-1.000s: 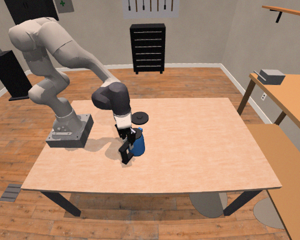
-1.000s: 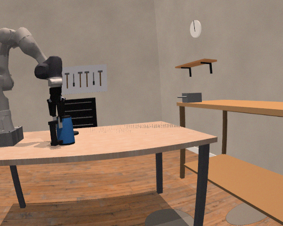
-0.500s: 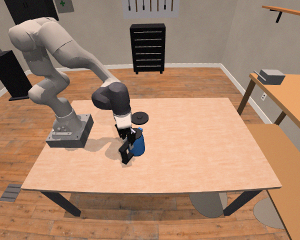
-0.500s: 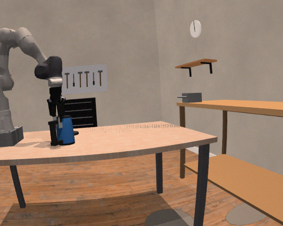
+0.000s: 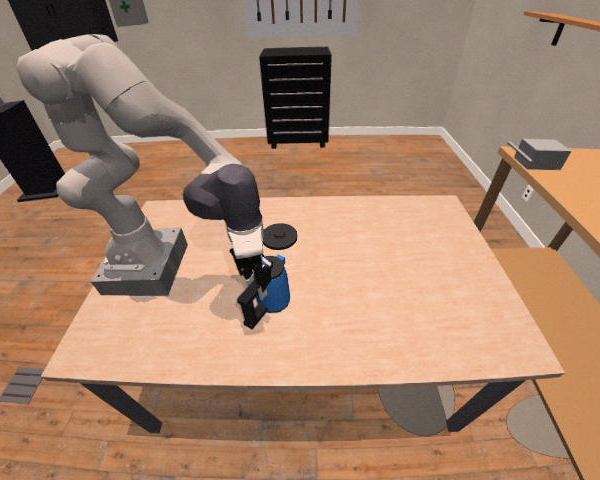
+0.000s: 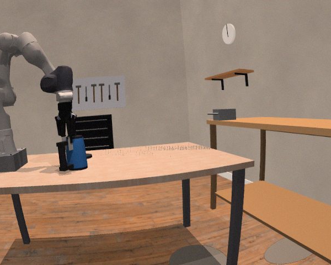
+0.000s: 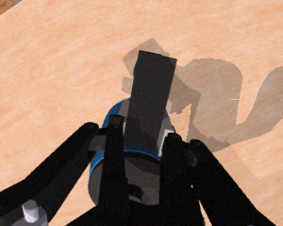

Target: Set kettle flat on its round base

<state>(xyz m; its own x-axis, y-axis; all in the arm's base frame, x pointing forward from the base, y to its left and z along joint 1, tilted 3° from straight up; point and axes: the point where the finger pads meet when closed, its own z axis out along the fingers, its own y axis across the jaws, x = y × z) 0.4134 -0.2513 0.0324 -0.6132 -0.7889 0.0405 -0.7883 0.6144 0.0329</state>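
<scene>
The blue kettle is 5 cm below my hand, 3 cm to the left of it and 2 cm ahead of it. Round my hand: round base (36 cm to the left, 13 cm below, 8 cm ahead).
</scene>
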